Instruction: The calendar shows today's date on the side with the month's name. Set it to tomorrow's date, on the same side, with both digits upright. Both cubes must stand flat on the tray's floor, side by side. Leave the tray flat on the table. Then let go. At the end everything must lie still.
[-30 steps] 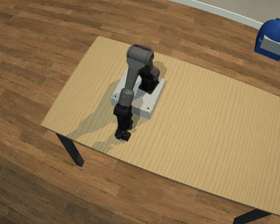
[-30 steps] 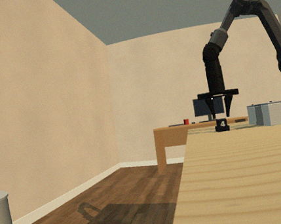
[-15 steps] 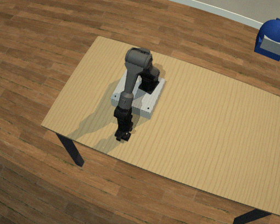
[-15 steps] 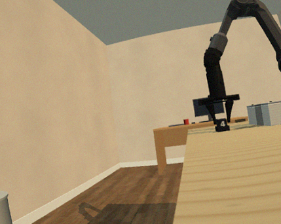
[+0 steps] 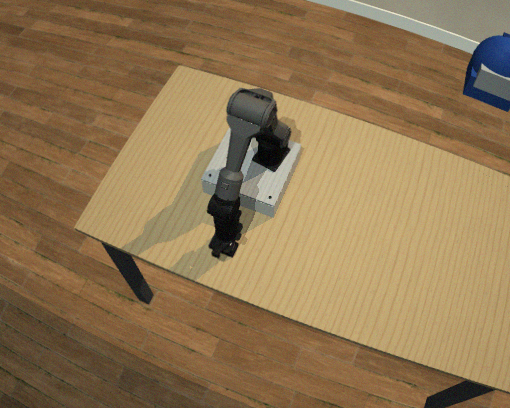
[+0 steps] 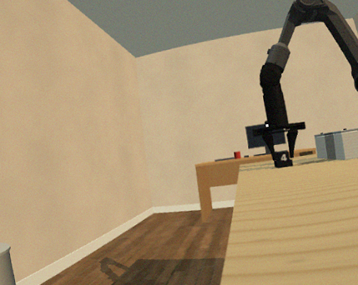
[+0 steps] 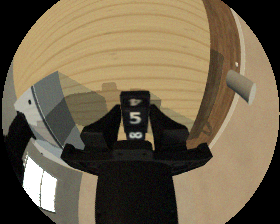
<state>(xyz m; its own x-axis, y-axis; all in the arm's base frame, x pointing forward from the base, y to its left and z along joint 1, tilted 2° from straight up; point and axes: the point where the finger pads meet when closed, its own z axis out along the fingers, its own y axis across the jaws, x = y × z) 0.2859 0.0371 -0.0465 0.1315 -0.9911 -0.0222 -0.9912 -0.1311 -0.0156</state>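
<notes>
My gripper is now right at the black calendar cube. Also, from my hand: calendar tray 2 cm to the right, 2 cm below.
</notes>
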